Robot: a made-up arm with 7 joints.
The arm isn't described. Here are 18 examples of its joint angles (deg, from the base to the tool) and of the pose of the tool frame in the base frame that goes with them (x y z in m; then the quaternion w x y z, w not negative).
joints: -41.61 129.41 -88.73 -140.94 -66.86 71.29 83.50
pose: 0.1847 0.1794 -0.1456 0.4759 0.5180 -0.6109 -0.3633
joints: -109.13 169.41 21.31 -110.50 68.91 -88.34 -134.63
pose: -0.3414 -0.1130 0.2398 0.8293 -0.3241 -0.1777 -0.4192
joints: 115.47 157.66 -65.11 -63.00 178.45 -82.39 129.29
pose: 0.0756 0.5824 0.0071 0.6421 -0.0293 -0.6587 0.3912
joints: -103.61 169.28 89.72 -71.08 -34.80 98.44 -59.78
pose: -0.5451 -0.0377 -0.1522 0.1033 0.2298 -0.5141 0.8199
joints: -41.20 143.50 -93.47 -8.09 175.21 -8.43 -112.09
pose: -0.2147 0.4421 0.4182 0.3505 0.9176 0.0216 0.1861
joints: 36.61 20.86 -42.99 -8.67 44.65 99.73 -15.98
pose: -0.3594 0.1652 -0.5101 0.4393 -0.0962 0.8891 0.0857
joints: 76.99 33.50 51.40 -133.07 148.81 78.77 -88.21
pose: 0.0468 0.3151 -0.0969 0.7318 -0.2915 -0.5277 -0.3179
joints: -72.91 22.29 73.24 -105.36 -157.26 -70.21 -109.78
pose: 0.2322 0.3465 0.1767 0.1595 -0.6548 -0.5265 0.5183
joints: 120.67 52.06 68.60 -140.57 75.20 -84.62 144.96
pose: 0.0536 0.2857 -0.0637 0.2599 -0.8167 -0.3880 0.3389
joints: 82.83 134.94 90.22 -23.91 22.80 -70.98 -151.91
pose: 0.3873 0.4636 0.2211 0.4967 -0.7568 -0.2686 0.3292
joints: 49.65 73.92 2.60 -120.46 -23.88 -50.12 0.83
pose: 0.1894 0.2181 -0.2621 0.3590 -0.0422 -0.5969 -0.7162
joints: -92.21 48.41 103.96 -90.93 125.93 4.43 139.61
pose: 0.0981 0.4902 0.0807 0.2937 0.6215 -0.4033 0.6040
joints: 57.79 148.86 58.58 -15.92 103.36 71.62 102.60
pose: 0.4141 0.3530 0.3479 0.3389 -0.1250 -0.4002 0.8423
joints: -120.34 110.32 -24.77 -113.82 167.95 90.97 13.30
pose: -0.0379 0.0310 0.4156 0.7226 -0.2203 -0.3442 -0.5575
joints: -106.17 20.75 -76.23 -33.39 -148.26 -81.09 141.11
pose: 0.5712 -0.2435 0.1390 0.6225 0.5912 -0.1250 -0.4973
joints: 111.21 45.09 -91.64 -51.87 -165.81 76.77 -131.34
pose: -0.5651 -0.1113 0.2024 0.6814 -0.3873 0.2351 0.5749
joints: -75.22 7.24 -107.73 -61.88 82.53 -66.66 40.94
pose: 0.3668 -0.3220 -0.3314 0.4756 -0.7308 -0.4450 -0.2042
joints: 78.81 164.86 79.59 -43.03 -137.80 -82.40 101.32
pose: 0.6063 0.0978 0.1147 0.5436 0.5413 0.3076 -0.5629
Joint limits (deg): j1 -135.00..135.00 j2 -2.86..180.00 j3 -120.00..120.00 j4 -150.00..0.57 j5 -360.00..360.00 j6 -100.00..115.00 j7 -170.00..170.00
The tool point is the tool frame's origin. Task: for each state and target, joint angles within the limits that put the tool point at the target. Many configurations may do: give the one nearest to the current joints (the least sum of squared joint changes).
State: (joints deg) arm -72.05 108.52 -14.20 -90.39 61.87 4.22 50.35
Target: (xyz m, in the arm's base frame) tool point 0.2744 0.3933 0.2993
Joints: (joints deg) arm -57.49 121.29 -41.74 -71.79 61.87 4.22 50.35
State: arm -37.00 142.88 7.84 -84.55 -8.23 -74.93 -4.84
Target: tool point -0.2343 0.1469 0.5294
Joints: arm -64.48 150.46 18.35 -58.54 -8.23 -74.93 -4.84
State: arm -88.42 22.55 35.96 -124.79 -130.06 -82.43 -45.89
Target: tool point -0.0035 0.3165 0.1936
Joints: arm -91.56 37.14 78.03 -124.75 -130.06 -82.43 -45.89
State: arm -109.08 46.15 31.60 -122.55 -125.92 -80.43 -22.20
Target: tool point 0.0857 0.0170 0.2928
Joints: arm -74.04 31.66 21.63 -138.89 -125.92 -80.43 -22.20
